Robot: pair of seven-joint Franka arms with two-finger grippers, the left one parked.
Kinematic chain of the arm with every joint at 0, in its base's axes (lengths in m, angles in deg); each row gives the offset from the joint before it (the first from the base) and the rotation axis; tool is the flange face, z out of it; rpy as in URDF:
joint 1: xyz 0 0 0.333 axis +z
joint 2: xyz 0 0 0 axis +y
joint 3: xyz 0 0 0.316 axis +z
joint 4: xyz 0.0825 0 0 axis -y
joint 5: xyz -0.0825 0 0.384 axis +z
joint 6: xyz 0 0 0 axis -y
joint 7: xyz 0.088 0 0 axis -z
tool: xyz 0 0 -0.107 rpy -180 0 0
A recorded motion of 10 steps. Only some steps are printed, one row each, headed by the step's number.
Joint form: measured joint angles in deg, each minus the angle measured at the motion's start. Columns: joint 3, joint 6, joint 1, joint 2, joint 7, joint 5, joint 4.
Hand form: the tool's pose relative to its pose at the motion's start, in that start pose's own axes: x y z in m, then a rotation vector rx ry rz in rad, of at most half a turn. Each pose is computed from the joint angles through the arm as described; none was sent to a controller.
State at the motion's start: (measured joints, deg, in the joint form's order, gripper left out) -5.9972 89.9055 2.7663 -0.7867 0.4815 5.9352 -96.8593
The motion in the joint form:
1: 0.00 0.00 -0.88 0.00 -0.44 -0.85 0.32
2: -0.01 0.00 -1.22 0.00 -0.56 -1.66 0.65
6: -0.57 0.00 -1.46 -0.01 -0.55 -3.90 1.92
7: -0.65 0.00 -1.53 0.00 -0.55 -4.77 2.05
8: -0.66 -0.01 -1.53 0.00 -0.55 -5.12 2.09
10: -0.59 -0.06 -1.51 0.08 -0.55 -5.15 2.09
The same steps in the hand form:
1: 0.0003 0.0096 -0.0035 -0.0132 0.0071 0.0070
2: 0.0004 0.0142 -0.0066 -0.0267 0.0133 0.0105
6: 0.0005 0.0250 -0.0181 -0.0646 0.0363 0.0234
7: 0.0005 0.0279 -0.0193 -0.0795 0.0384 0.0261
8: 0.0004 0.0286 -0.0197 -0.0856 0.0388 0.0264
10: 0.0008 0.0279 -0.0188 -0.0864 0.0365 0.0250

